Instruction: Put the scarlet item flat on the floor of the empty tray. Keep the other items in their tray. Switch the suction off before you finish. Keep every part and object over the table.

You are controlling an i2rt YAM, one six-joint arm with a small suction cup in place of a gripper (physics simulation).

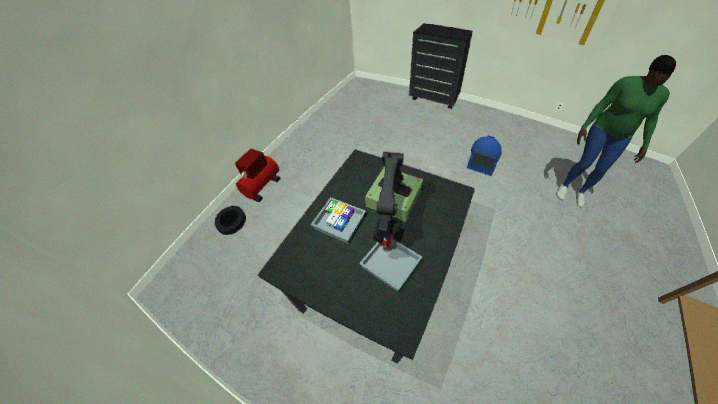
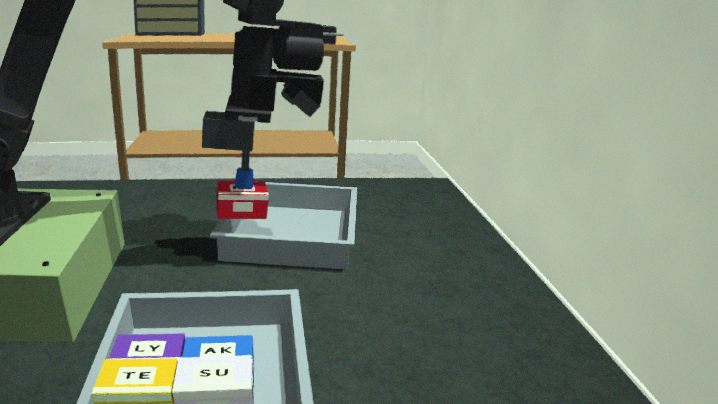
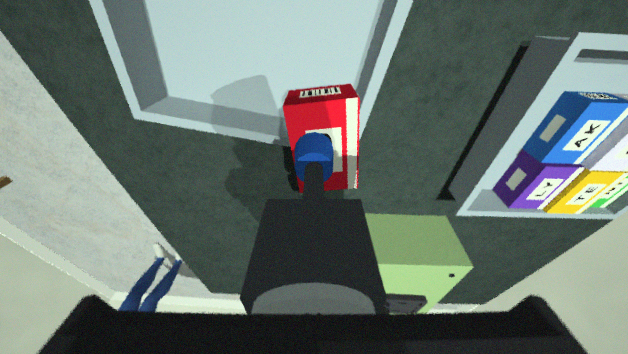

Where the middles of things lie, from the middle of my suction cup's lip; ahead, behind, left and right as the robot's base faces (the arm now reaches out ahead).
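The scarlet box [image 2: 232,203] is 30 mm below my suction cup and 10 mm to the right of it. I also see the purple box [image 3: 527,183], which is 100 mm below my suction cup, 320 mm to the right of it and 80 mm behind it.
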